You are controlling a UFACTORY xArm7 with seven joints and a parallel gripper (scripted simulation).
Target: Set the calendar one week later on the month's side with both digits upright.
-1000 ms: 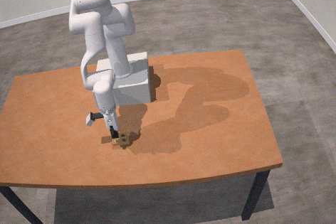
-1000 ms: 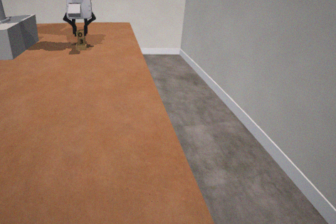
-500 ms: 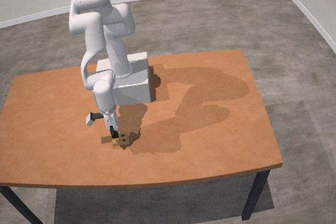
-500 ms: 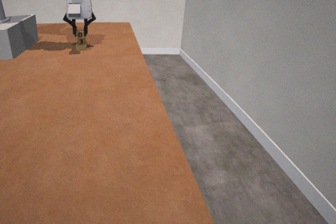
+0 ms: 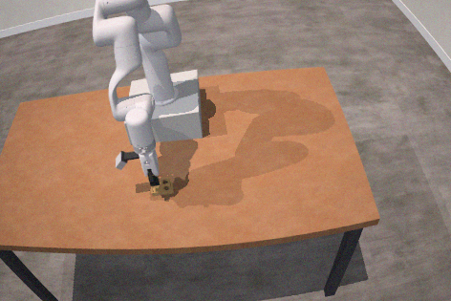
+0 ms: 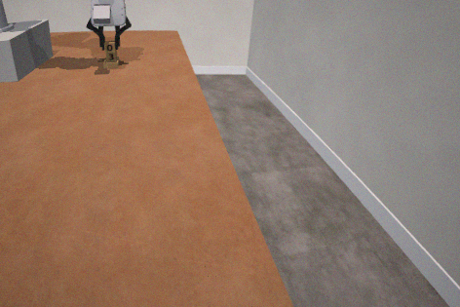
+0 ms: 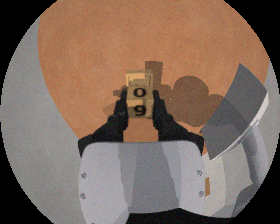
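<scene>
Right now my hand is 70 mm above the wooden tray and 20 mm to the right of it.
</scene>
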